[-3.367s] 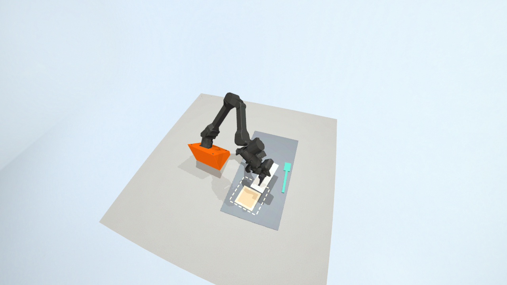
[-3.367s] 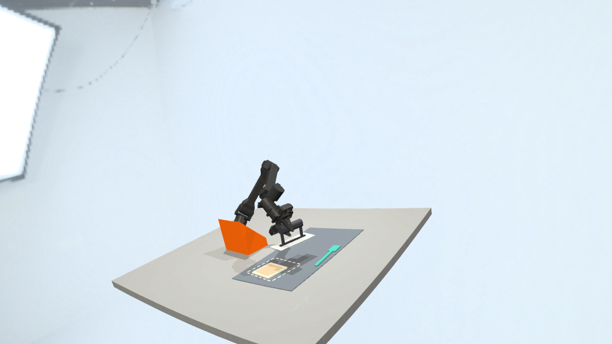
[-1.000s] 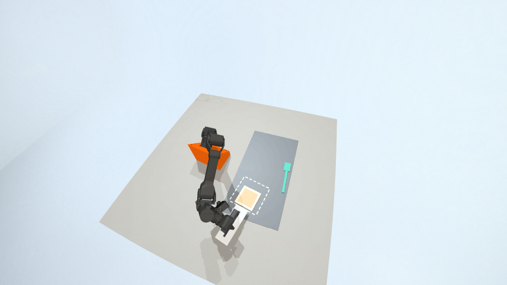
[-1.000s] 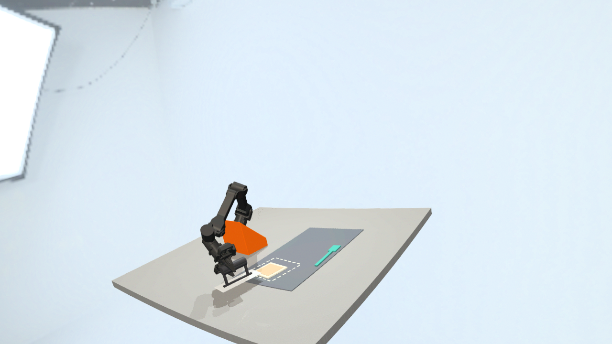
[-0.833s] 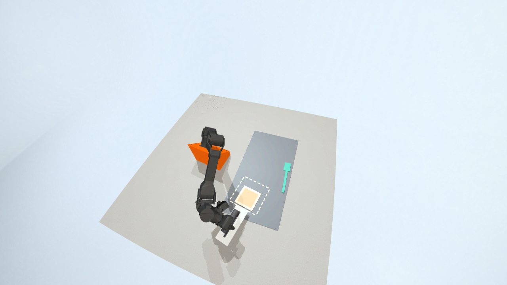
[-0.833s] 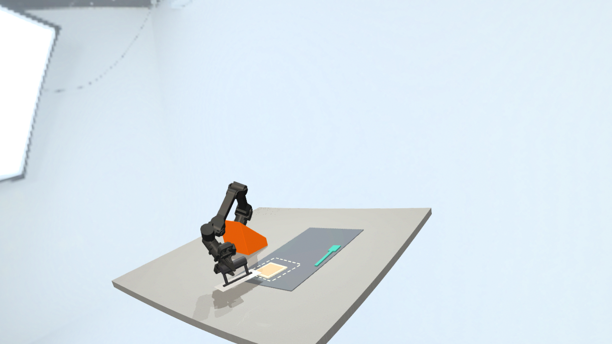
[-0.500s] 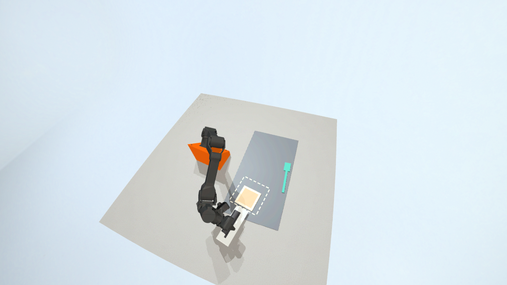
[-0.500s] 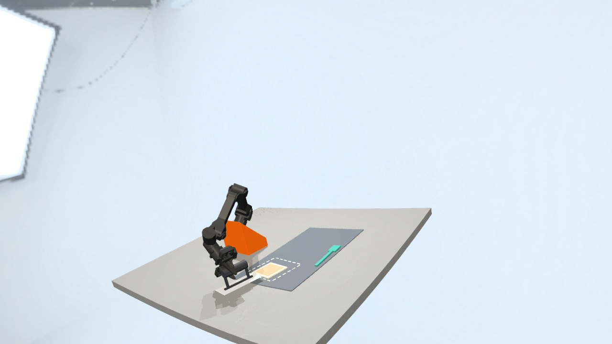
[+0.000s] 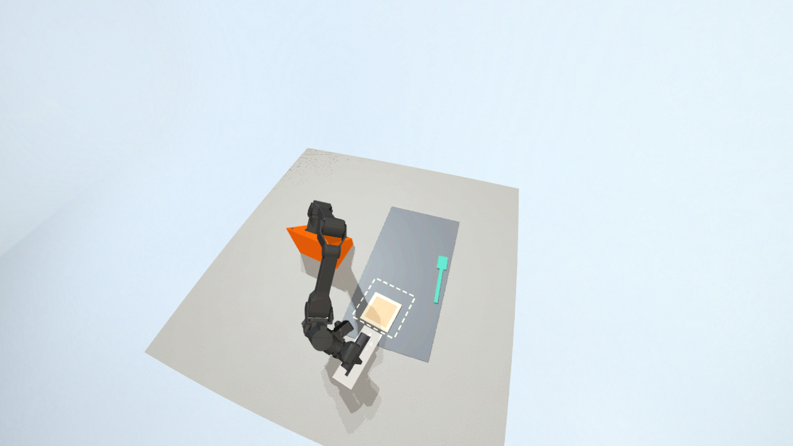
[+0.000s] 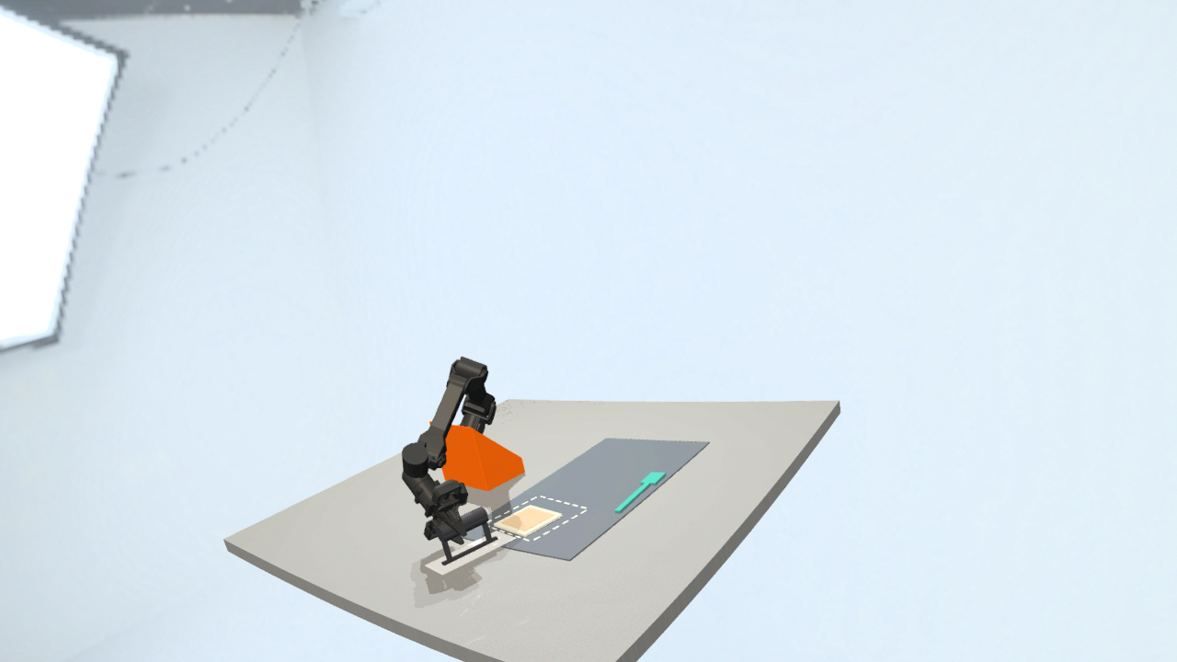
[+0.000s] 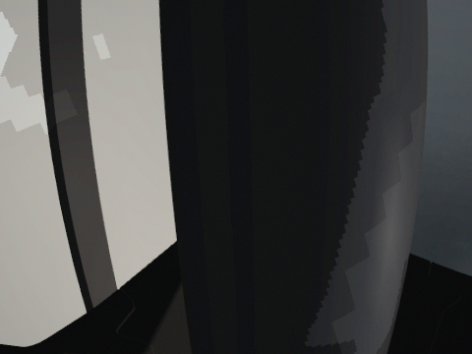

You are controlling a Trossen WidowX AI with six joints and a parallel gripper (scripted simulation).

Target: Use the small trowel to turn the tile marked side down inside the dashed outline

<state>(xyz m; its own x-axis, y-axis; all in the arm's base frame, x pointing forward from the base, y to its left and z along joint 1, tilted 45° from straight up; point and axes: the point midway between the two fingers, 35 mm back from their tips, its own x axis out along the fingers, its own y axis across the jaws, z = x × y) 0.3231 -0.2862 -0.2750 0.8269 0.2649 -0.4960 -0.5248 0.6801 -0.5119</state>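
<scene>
The teal trowel lies 19 cm ahead of my gripper tip, 41 cm to the left of it and 5 cm below it. From my gripper tip the other things lie so: tile: 1 cm ahead, 20 cm to the left, 5 cm below; grey mat: 5 cm ahead, 39 cm to the left, 7 cm below; white-bladed tool: 2 cm behind, 1 cm below.
</scene>
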